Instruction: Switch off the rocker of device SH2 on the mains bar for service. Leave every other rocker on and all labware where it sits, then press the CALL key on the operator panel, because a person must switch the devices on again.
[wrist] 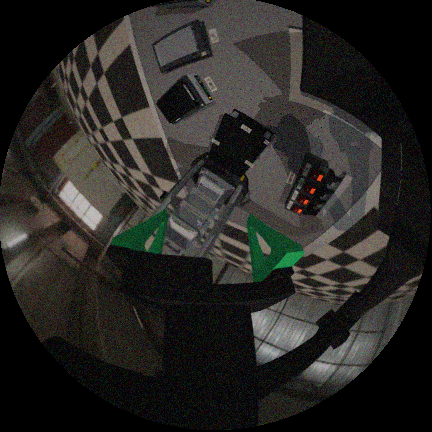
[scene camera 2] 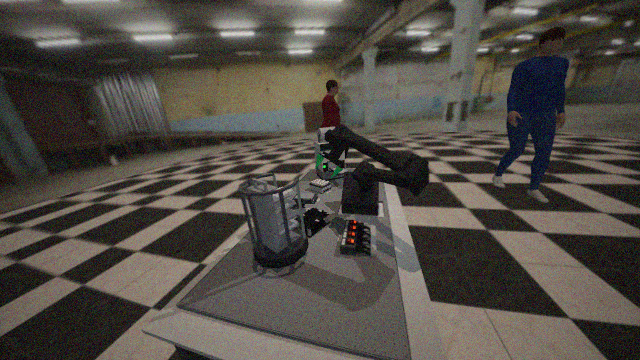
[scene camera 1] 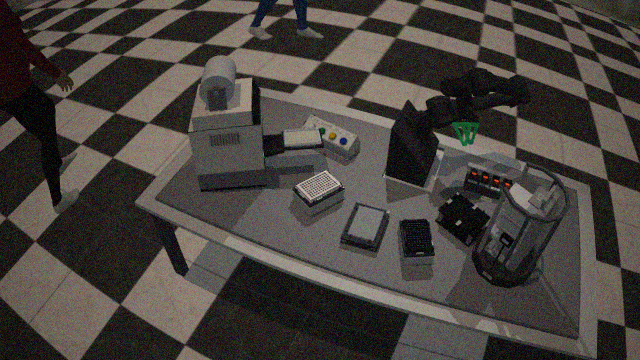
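Where they show: gripper, fingertip midpoint: [wrist: 207,215] [scene camera 2: 323,173] [scene camera 1: 467,145]; arm's base, link origin: [scene camera 2: 366,183] [scene camera 1: 416,125].
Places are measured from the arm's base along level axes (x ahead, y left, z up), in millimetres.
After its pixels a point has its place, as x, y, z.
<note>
The mains bar [scene camera 1: 489,183] @(35, 348, -110) [scene camera 2: 355,238] @(1, 393, -110) [wrist: 314,187] @(17, 313, -104) stands near the table's back edge, with several orange-lit rockers in a row. Its labels are too small to read, so I cannot tell which rocker is SH2. The operator panel [scene camera 1: 334,137] @(129, -277, -85) is a pale box with green, yellow and blue keys, at the back left behind the white machine's tray in scene camera 1; it does not show in the wrist view. My gripper [scene camera 1: 466,134] @(191, 227, 135) [scene camera 2: 328,172] @(191, 227, 135) [wrist: 207,215] @(191, 227, 135) has green fingers standing wide open and empty. It hangs in the air above the table, apart from the mains bar and the panel.
A tall caged carousel [scene camera 1: 520,230] @(448, 472, 116) [scene camera 2: 275,225] @(267, 584, 44) [wrist: 200,210] stands beside the black block device [scene camera 1: 462,218] @(284, 289, -90) [wrist: 240,145] @(237, 273, -90). Two low devices [scene camera 1: 366,226] @(444, 0, -115) [scene camera 1: 416,239] @(447, 171, -82), a white well plate [scene camera 1: 319,186] @(389, -199, -81) and a large white machine [scene camera 1: 227,150] @(490, -492, 30) stand further left. Two people stand beyond the table.
</note>
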